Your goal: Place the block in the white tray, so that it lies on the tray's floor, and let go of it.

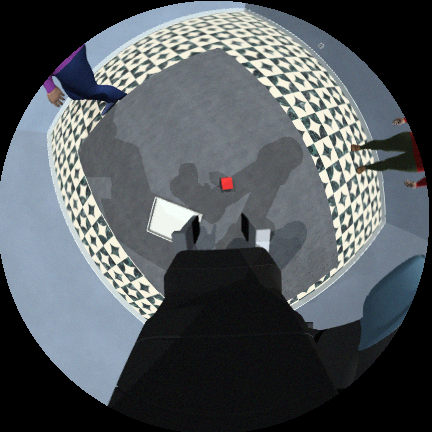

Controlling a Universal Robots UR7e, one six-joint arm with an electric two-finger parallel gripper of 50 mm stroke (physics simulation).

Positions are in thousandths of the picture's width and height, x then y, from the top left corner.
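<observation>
There is a white tray (385,501) that I can see, and with it I see my own gripper (508,515).
</observation>
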